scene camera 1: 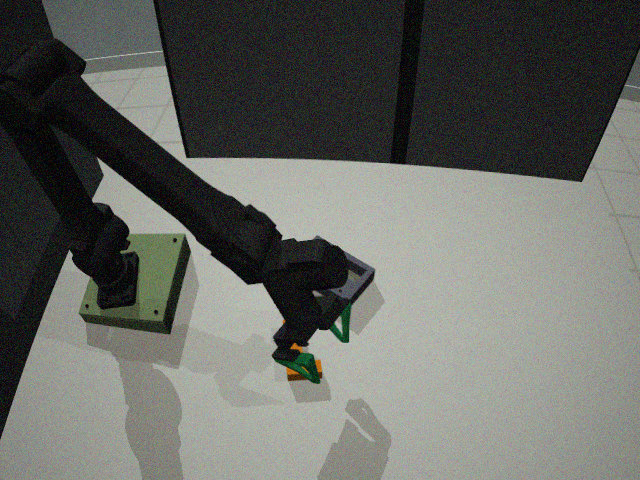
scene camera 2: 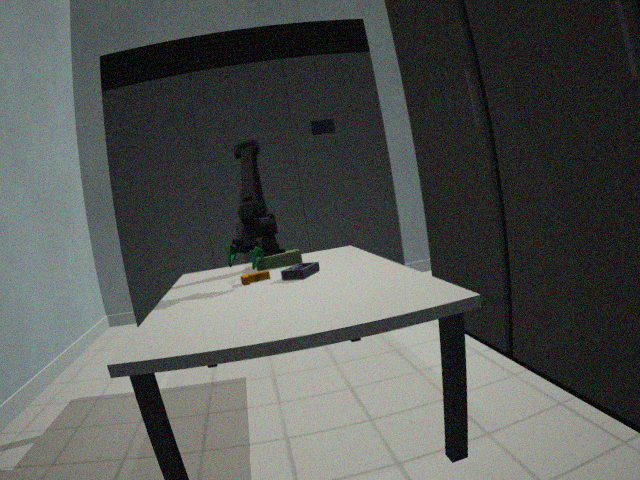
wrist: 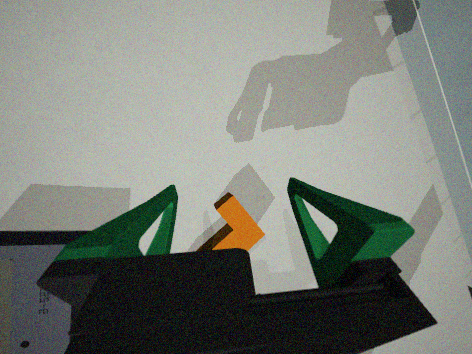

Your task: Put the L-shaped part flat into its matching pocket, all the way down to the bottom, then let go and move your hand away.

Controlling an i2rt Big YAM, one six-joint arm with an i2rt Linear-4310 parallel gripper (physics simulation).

Labels:
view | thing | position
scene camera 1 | my gripper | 331,362
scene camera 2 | my gripper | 241,267
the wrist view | my gripper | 233,186
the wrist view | orange L-shaped part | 241,231

